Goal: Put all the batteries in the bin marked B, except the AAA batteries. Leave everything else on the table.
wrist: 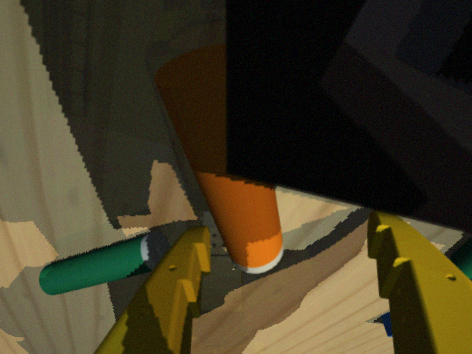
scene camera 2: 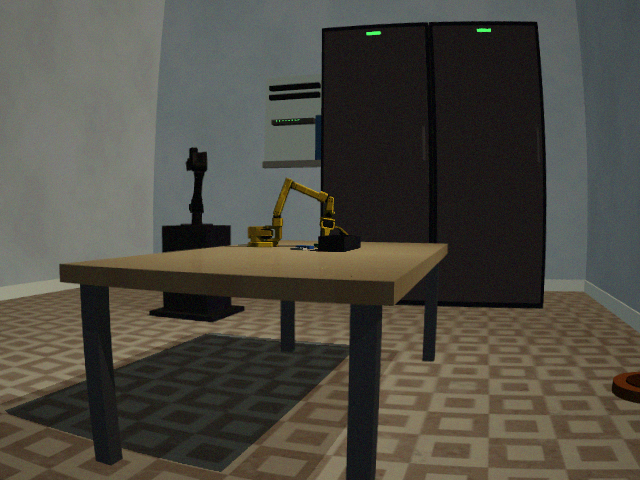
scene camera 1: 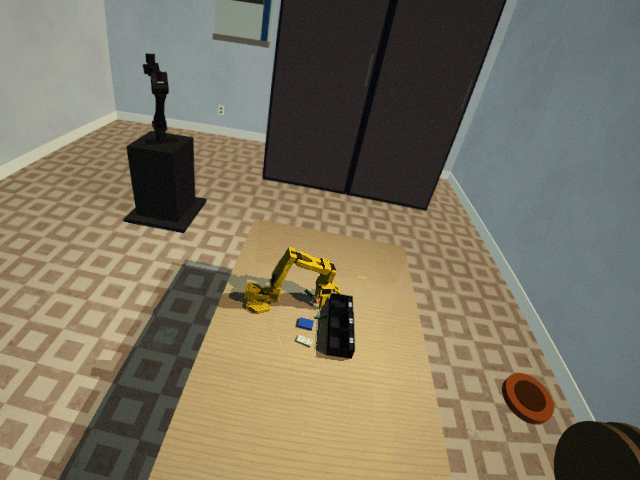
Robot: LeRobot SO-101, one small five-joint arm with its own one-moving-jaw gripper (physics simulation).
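Seen in the pictures: hand, its tool point: (wrist: 208, 243) (scene camera 1: 316, 298); arm's base, origin of its link: (scene camera 2: 268, 246) (scene camera 1: 264, 303).
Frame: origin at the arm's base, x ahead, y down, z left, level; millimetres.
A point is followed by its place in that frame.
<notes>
The orange battery (wrist: 245, 220) @[x 204, y -14, z 60 mm] lies on the table, partly under the bin's dark edge in the wrist view. A thinner green battery (wrist: 95, 265) @[x 163, y -8, z 88 mm] (scene camera 1: 308, 292) @[x 153, y -8, z 87 mm] lies left of it in the wrist view. Another green battery (scene camera 1: 319, 317) @[x 204, y -8, z -28 mm] (wrist: 465, 260) @[x 197, y -6, z -21 mm] lies against the bin's near side. The black bin row (scene camera 1: 340, 353) @[x 282, y -20, z -176 mm] (scene camera 2: 331, 243) @[x 283, y -25, z -176 mm] (wrist: 290, 120) has several compartments; its small white labels are unreadable. My gripper (wrist: 289, 225) (scene camera 1: 320, 304) is open beside the bin, low over the table. The orange battery's white-rimmed end shows in the jaw gap, nearer the left jaw, with neither jaw pressing on it.
A blue block (scene camera 1: 305, 323) @[x 157, y -10, z -68 mm] (wrist: 388, 324) @[x 138, y -5, z -44 mm] and a white tile-like piece (scene camera 1: 303, 341) @[x 158, y -7, z -143 mm] lie on the wooden table (scene camera 1: 305, 413) @[x 191, y 0, z -383 mm] (scene camera 2: 222, 266) @[x 207, y 0, z -774 mm], beside the bin row. The bin wall stands close beside the gripper. A black arm on a pedestal (scene camera 1: 162, 175) (scene camera 2: 196, 268) stands off the table.
</notes>
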